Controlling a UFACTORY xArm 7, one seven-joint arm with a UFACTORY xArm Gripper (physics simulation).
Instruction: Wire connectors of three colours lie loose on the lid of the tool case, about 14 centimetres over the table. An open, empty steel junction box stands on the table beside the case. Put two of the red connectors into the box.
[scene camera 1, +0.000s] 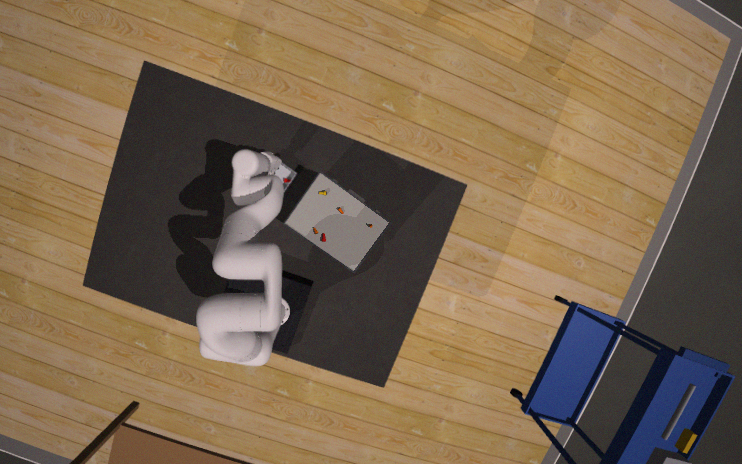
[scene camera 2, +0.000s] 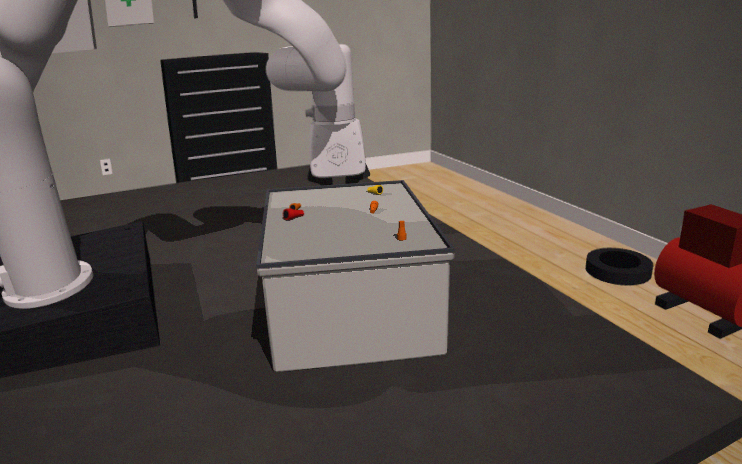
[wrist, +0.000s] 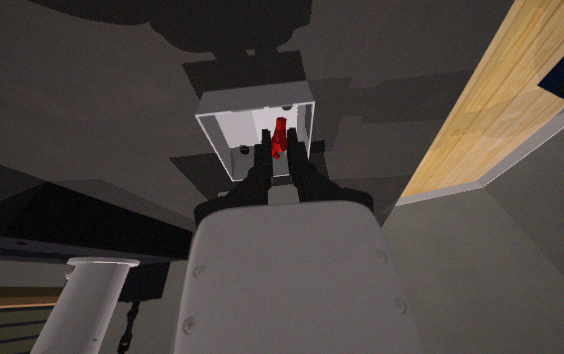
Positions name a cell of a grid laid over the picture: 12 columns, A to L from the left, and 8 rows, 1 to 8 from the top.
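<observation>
Gripper (wrist: F4), 16 cm from the lens. Steel junction box (wrist: E3), 20 cm from the lens.
</observation>
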